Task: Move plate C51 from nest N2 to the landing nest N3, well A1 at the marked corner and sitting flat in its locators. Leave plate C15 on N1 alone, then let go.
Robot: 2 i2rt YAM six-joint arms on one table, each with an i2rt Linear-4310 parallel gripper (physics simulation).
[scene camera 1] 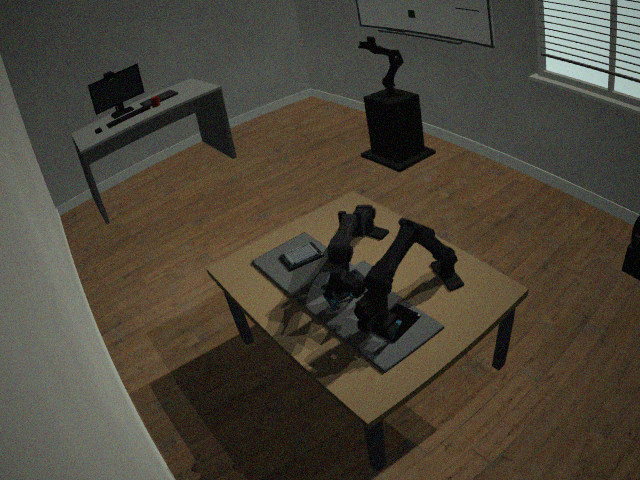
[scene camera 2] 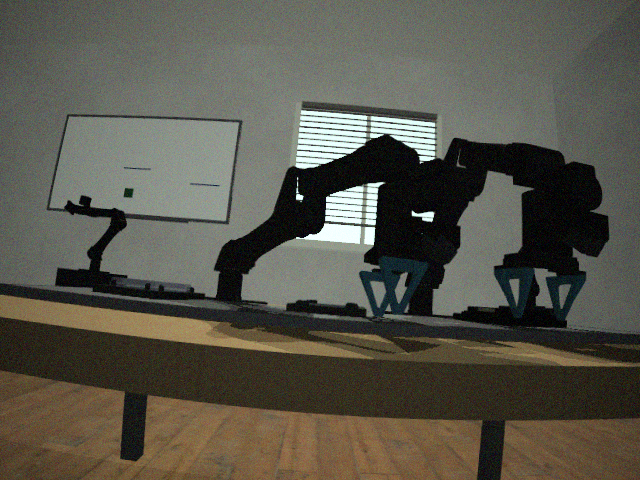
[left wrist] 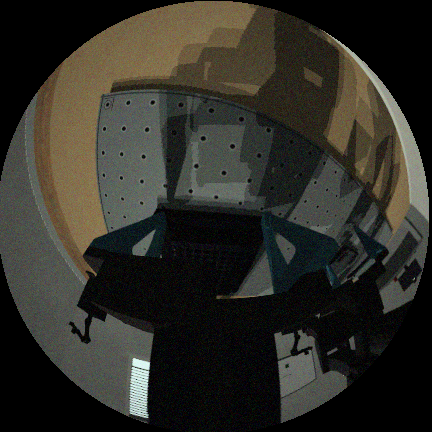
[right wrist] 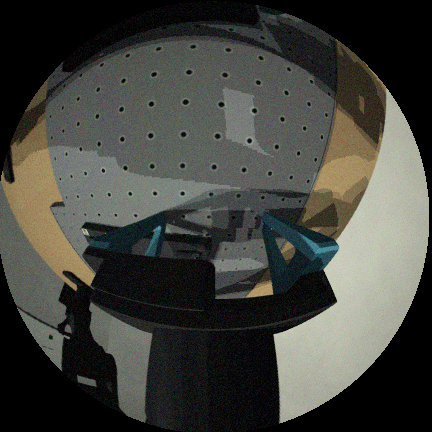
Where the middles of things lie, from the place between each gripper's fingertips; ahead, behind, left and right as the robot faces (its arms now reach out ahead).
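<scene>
Nest locator (scene camera 2: 309,306): my left hand is 100 mm past it and 320 mm to the left of it.
Relative to my right hand, the nest locator is 80 mm to the right of it and 90 mm behind it.
</scene>
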